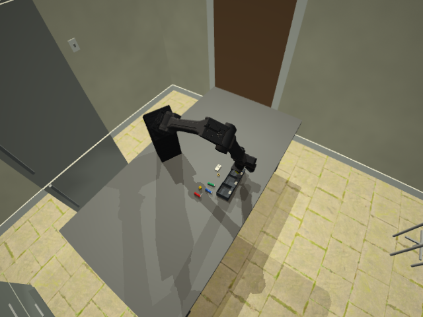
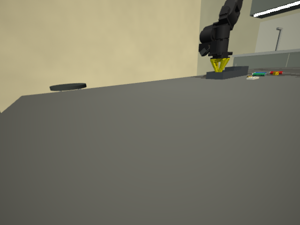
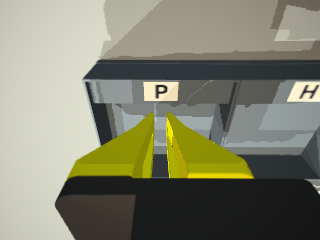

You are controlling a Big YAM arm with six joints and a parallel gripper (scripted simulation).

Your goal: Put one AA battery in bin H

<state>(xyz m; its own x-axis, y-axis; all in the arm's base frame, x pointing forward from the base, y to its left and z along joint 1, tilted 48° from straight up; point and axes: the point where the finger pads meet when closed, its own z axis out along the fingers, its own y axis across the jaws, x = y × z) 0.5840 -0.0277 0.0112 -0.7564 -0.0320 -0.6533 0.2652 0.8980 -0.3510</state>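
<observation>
The red AA battery is 230 mm behind my hand, 210 mm to the right of it and 20 mm below it. The rest, counted from my hand: brass nut 130 mm behind, 30 mm to the right, 20 mm below; white domino 140 mm behind, 30 mm to the left, 20 mm below; dark bin 80 mm to the right, 30 mm behind.
</observation>
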